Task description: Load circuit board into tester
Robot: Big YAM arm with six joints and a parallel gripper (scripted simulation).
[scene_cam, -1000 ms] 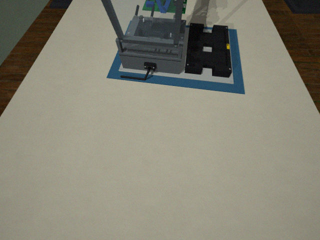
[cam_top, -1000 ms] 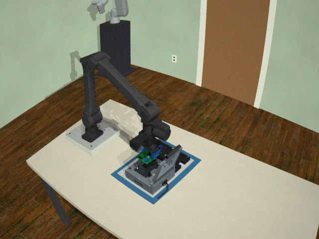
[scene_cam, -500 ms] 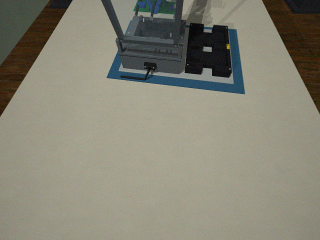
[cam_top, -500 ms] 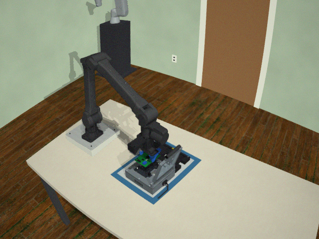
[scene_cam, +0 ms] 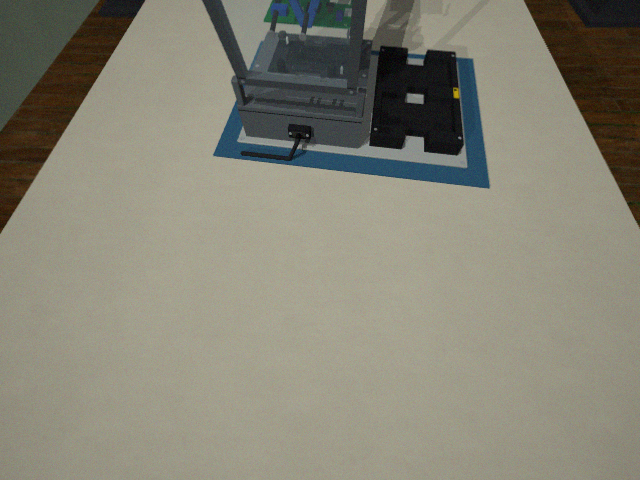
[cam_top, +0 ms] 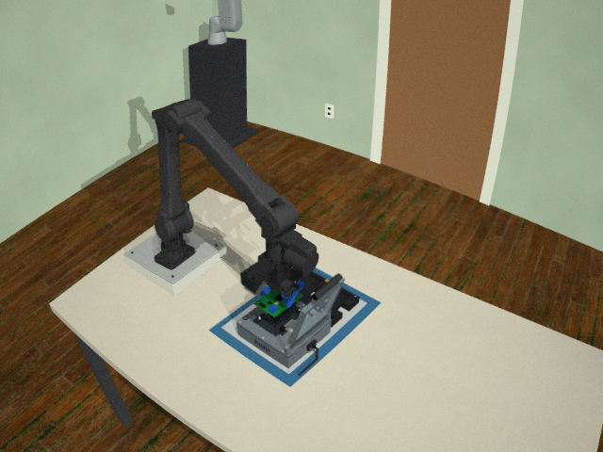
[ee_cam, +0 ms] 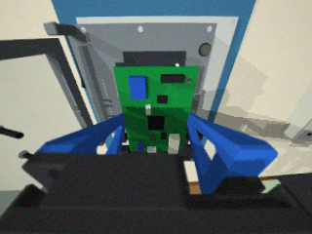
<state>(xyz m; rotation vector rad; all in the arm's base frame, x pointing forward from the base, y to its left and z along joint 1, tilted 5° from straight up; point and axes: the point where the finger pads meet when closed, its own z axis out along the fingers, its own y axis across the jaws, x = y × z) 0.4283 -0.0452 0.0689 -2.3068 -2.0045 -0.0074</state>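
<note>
My gripper is now right at the green circuit board. Also, from my hand: tester lid 12 cm ahead, 5 cm above, 2 cm to the right.
</note>
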